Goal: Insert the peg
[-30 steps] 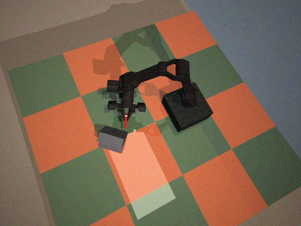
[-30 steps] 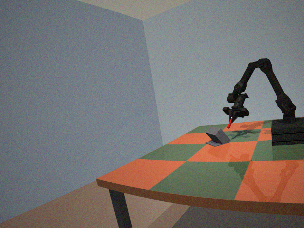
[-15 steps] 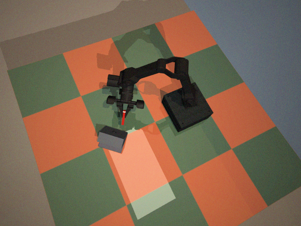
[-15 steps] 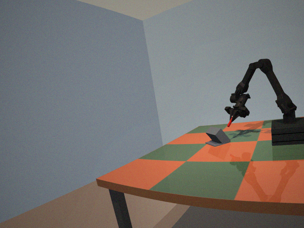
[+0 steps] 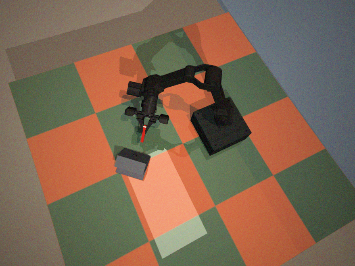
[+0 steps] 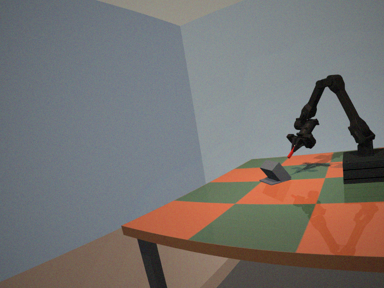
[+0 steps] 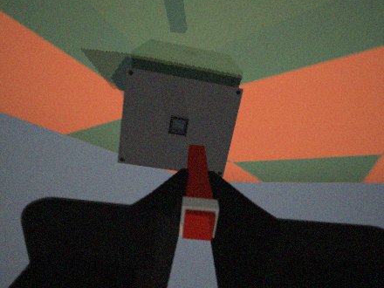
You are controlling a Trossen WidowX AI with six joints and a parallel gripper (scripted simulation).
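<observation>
Now: gripper tip 8 cm short of the grey sloped panel, 8 cm to the right of it and 8 cm above it. Also, from my gripper tip: red square peg 1 cm behind, 1 cm to the right, 1 cm above.
</observation>
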